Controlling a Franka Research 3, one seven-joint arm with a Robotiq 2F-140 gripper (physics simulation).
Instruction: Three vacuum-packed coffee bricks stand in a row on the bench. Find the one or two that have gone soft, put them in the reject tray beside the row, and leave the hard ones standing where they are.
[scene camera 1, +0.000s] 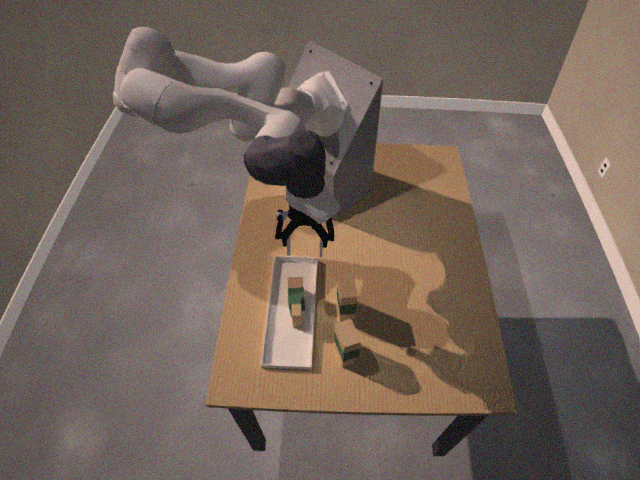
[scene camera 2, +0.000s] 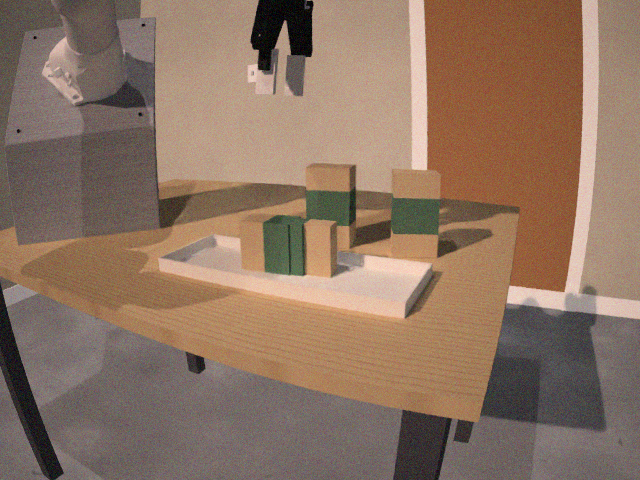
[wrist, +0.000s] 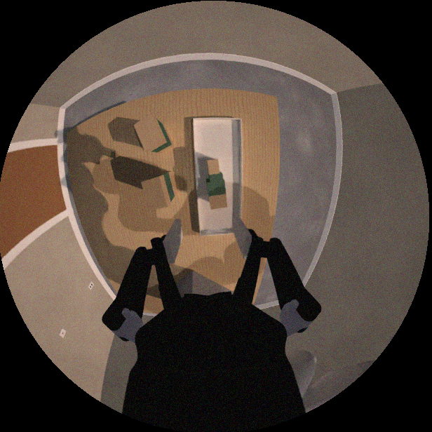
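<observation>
One coffee brick (scene camera 1: 296, 295) (scene camera 2: 278, 246) (wrist: 216, 184), tan with a green band, lies in the white reject tray (scene camera 1: 287, 351) (scene camera 2: 361, 303) (wrist: 214, 135). A step or crease runs through its green band. A second brick (scene camera 1: 347, 298) (scene camera 2: 330, 206) (wrist: 157, 192) stands upright beside the tray, on the side nearer the arm's base. A third brick (scene camera 1: 347, 331) (scene camera 2: 415, 214) (wrist: 150, 132) stands upright farther from the base, apart from the second. My gripper (scene camera 1: 305, 253) (scene camera 2: 279, 93) (wrist: 207, 225) is open and empty, pointing down high above the table, clear of all three bricks.
The grey pedestal (scene camera 1: 356, 170) (scene camera 2: 87, 180) carries the arm at the back of the wooden table (scene camera 1: 258, 387) (scene camera 2: 310, 330). The two standing bricks are beside one long side of the tray, with a strip of table between. Shadows fall across the table.
</observation>
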